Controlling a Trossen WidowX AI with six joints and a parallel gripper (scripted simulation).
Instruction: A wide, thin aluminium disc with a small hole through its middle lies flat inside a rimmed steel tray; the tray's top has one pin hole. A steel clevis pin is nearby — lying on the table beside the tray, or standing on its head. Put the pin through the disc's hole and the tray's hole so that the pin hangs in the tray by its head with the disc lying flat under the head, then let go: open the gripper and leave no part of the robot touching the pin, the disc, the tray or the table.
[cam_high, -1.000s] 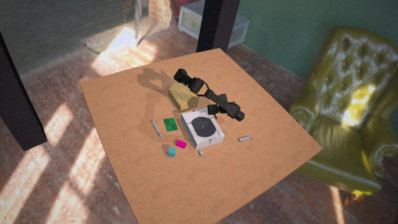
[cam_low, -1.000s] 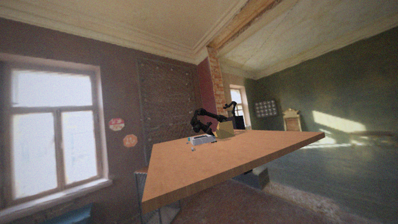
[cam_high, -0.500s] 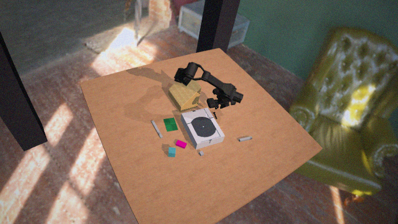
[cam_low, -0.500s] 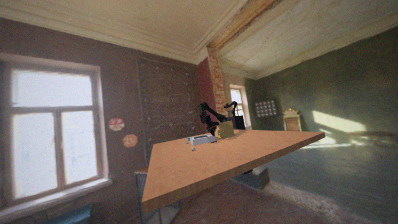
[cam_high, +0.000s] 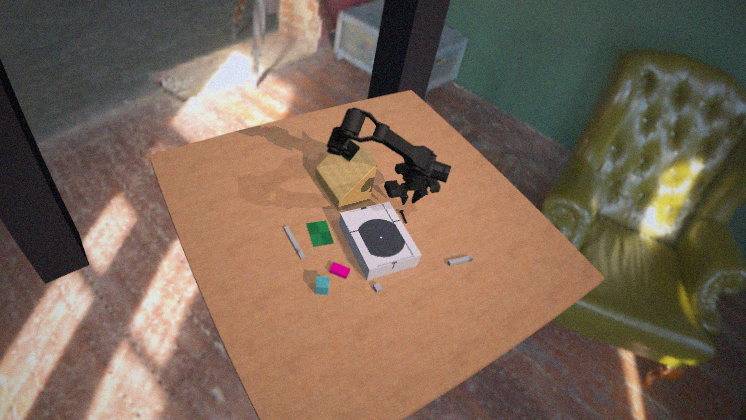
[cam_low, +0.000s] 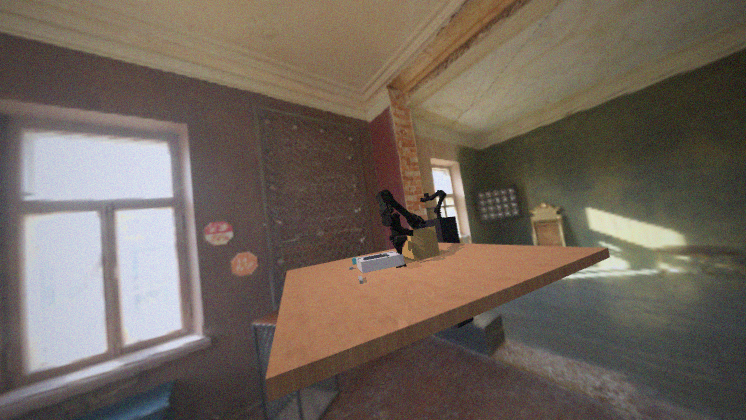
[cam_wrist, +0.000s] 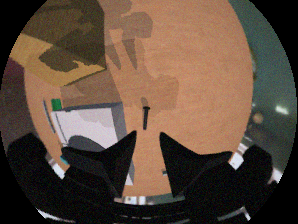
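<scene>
My gripper tip is 70 mm above the dark clevis pin. Also, from my gripper tip: green tile 300 mm to the right, 90 mm behind, 70 mm below; then dark grey disc 170 mm to the right, 60 mm ahead, 20 mm below; then rimmed tray 160 mm to the right, 50 mm ahead, 30 mm below.
</scene>
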